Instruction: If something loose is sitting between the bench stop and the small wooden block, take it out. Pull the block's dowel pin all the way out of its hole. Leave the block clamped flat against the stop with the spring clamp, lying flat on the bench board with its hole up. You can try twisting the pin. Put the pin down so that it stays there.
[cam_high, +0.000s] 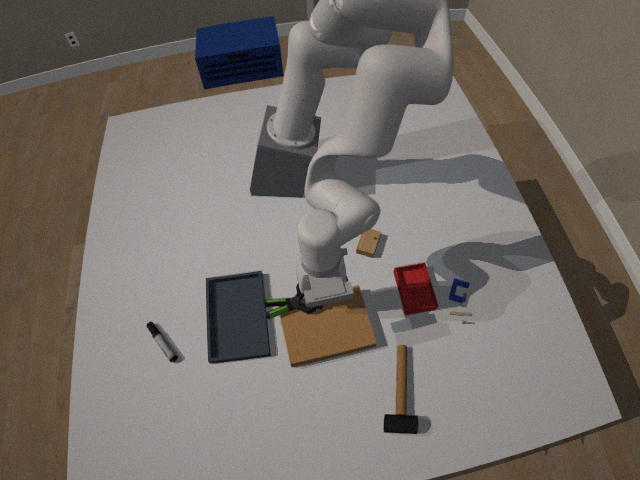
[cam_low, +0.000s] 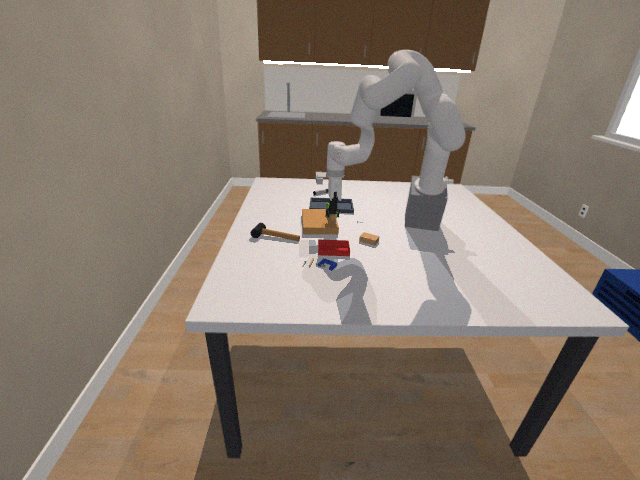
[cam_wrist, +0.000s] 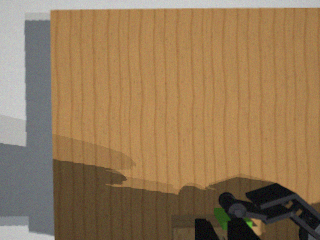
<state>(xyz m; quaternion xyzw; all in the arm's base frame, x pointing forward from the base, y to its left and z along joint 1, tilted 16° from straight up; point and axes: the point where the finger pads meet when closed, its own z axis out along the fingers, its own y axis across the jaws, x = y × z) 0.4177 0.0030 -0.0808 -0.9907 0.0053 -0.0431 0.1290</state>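
My gripper is now 2 cm above the dowel pin. Round my hand: red box 2 cm ahead, 23 cm to the left, 7 cm below; grey tray 2 cm behind, 21 cm to the right, 7 cm below; small wooden block 4 cm below.
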